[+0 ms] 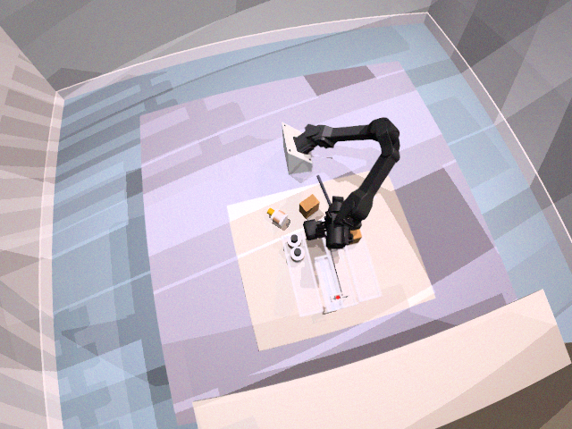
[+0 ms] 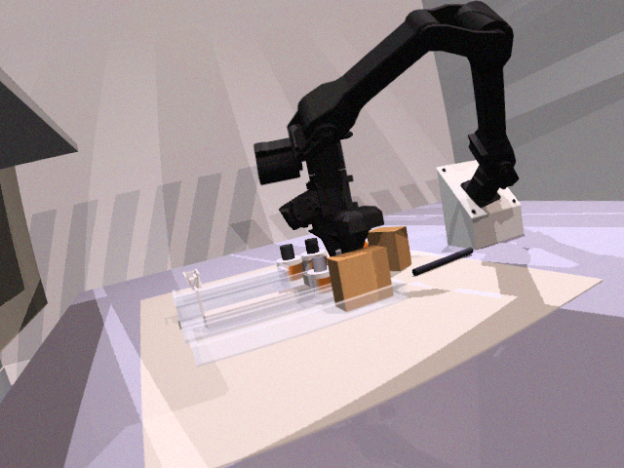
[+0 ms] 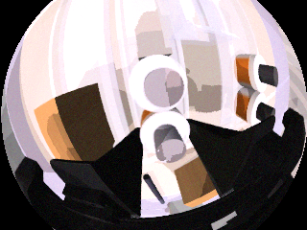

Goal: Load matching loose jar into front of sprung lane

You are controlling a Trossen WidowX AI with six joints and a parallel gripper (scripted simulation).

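Now: the black rod 170 mm behind my gripper tip, 40 mm to the left of it and 20 mm below it. Also, from my gripper tip: pusher plate: 150 mm ahead, 40 mm to the right, 20 mm above.
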